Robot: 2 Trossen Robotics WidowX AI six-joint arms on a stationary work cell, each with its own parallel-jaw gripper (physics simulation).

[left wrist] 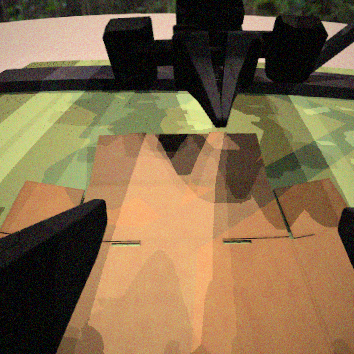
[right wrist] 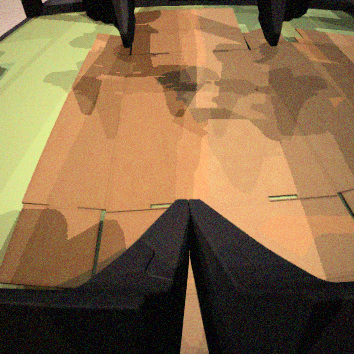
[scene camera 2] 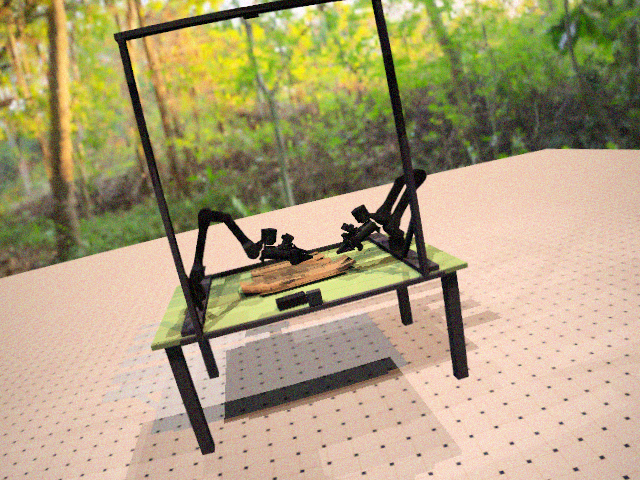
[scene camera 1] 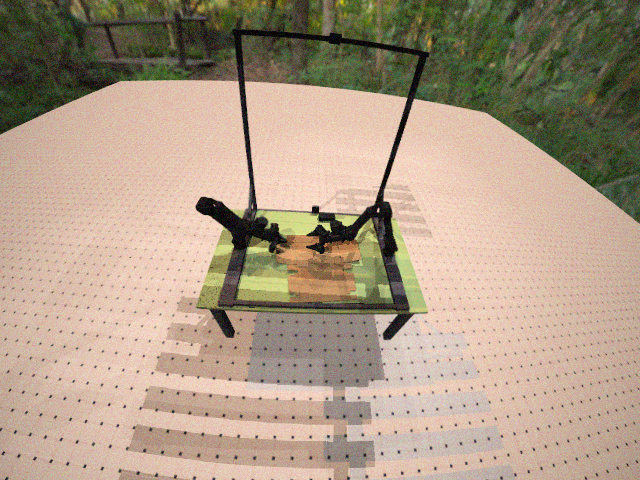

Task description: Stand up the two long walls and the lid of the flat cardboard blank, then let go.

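Seen in the pictures: left gripper, fingertip midpoint: (left wrist: 224,215) (right wrist: 200,39) (scene camera 2: 311,254) (scene camera 1: 306,241); right gripper, fingertip midpoint: (left wrist: 221,123) (right wrist: 187,210) (scene camera 2: 336,253) (scene camera 1: 287,241); left arm's base, origin of the base link: (scene camera 1: 388,252); right arm's base, origin of the base link: (scene camera 2: 398,248) (scene camera 1: 240,246).
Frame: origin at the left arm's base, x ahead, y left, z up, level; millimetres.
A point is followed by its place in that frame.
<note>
The brown cardboard blank (scene camera 1: 321,286) @[x 430, y 250, z -14 mm] (scene camera 2: 294,276) @[x 432, y 51, z -21 mm] (left wrist: 165,300) @[x 529, y 27, z -17 mm] (right wrist: 150,150) @[x 521, y -38, z -17 mm] lies spread out and almost flat on the green table (scene camera 1: 413,294) @[x -94, y 290, z -19 mm] (scene camera 2: 351,289) @[x 607, y -305, z -19 mm], its panels marked by creases and small slots. No panel stands upright. My left gripper (scene camera 1: 311,240) @[x 521, y 1, z 72 mm] (scene camera 2: 307,256) @[x 521, y 1, z 72 mm] (left wrist: 224,215) @[x 521, y 1, z 72 mm] (right wrist: 200,39) @[x 521, y 1, z 72 mm] is open and empty, with its fingers spread above the blank. My right gripper (scene camera 1: 281,241) @[x 632, y -7, z 51 mm] (scene camera 2: 339,251) @[x 632, y -7, z 51 mm] (left wrist: 221,123) @[x 632, y -7, z 51 mm] (right wrist: 187,210) @[x 632, y -7, z 51 mm] is shut with its tips together and holds nothing; it is over or near the blank's end panel. The blank's area beneath the right fingers is hidden in the right wrist view.
A dark frame (scene camera 1: 244,113) @[x 881, y -340, z 655 mm] (scene camera 2: 147,139) @[x 40, y -379, z 671 mm] rises over the table, and dark rails run along the table's edges. Small black blocks (scene camera 1: 326,217) @[x 383, y -285, z 13 mm] (scene camera 2: 292,300) @[x 380, y -331, z 8 mm] stand by one table edge, beside the blank. Patchy shadows cross the cardboard and table.
</note>
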